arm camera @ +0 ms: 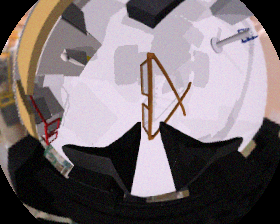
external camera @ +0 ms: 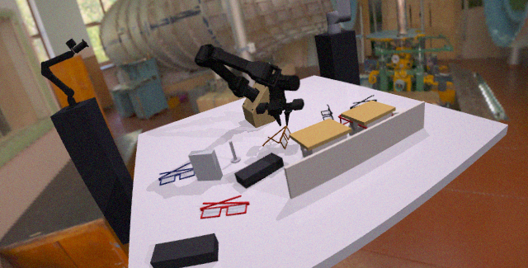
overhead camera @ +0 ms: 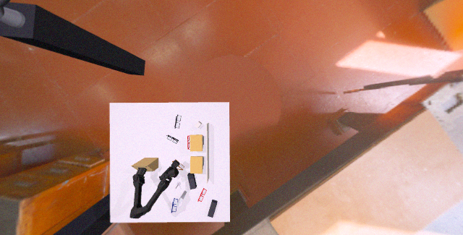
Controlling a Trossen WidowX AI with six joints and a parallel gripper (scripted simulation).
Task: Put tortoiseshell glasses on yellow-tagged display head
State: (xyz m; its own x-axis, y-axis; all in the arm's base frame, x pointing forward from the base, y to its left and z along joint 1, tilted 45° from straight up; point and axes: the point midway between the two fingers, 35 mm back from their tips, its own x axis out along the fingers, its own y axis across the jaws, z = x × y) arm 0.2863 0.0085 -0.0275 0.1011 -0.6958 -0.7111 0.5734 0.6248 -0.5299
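Now: the pin stand 30 mm ahead of my gripper tip, 230 mm to the right of it and 40 mm below it. Also, from my gripper tip: grey block (100 mm ahead, 340 mm to the right, 10 mm below); display head (200 mm ahead, 40 mm to the left); grey wall panel (320 mm ahead, 160 mm to the left, 10 mm below).
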